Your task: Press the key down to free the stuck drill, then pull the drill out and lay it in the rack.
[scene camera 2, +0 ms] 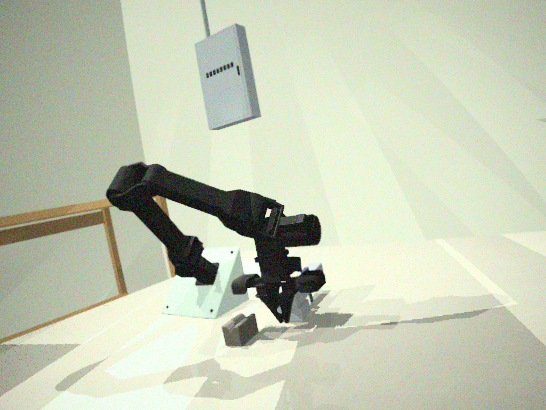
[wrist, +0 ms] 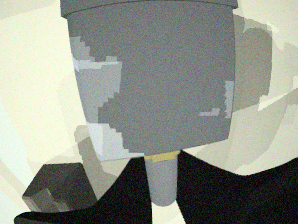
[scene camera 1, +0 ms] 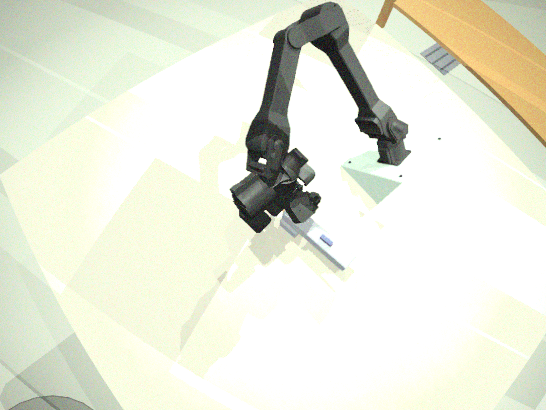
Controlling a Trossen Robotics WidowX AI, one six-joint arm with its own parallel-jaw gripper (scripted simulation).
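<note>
I can see my gripper [wrist: 152,149] through the wrist view, and the scene cameras give me the gripper [scene camera 1: 275,206] [scene camera 2: 284,322] as well. A dark grey rack [scene camera 2: 239,330] is there for me to see too.
</note>
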